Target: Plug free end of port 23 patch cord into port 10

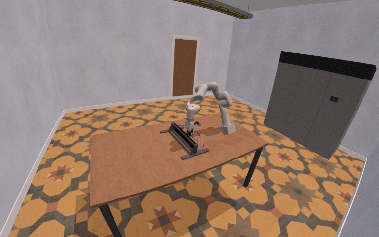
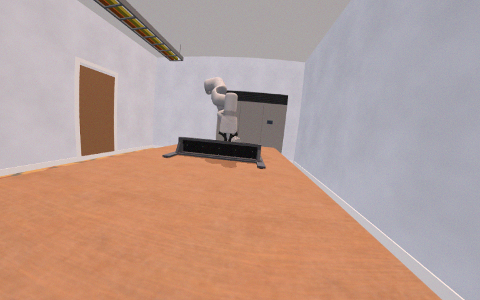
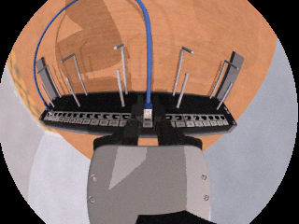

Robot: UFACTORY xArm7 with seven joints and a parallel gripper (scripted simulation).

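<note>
Now: hand 2 cm short of the patch cord plug and 1 cm above it.
</note>
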